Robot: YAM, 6 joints.
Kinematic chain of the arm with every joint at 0, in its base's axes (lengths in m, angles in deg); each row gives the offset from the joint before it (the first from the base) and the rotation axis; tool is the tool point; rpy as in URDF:
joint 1: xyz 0 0 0.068 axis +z
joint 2: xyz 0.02 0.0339 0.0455 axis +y
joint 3: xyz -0.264 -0.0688 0 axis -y
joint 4: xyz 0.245 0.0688 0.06 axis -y
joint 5: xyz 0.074 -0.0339 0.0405 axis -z
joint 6: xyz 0.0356 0 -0.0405 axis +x
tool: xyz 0 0 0 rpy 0 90 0
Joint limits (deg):
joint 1: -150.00..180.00
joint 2: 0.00..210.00
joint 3: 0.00..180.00
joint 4: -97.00..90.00
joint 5: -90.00..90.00
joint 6: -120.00..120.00
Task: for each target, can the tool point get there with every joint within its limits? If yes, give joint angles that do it. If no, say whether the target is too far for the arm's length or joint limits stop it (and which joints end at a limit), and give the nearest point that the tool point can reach.
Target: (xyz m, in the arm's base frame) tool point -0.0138 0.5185 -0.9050
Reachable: no: too far | nearest point -0.0094 0.3539 -0.3646 | short by 0.565 m
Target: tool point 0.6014 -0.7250 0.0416
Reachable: no: too far | nearest point 0.4111 -0.4956 0.0648 | short by 0.299 m
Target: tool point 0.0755 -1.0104 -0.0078
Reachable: no: too far | nearest point 0.0478 -0.6394 0.0376 | short by 0.375 m
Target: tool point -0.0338 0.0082 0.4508
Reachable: yes | joints -83.12 25.36 44.27 74.97 66.30 -20.64
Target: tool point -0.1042 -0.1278 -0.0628
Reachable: yes | joints -121.11 140.87 20.91 34.96 40.59 -26.65
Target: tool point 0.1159 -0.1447 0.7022
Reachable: yes | joints -55.70 109.98 165.07 43.75 -23.56 -75.62
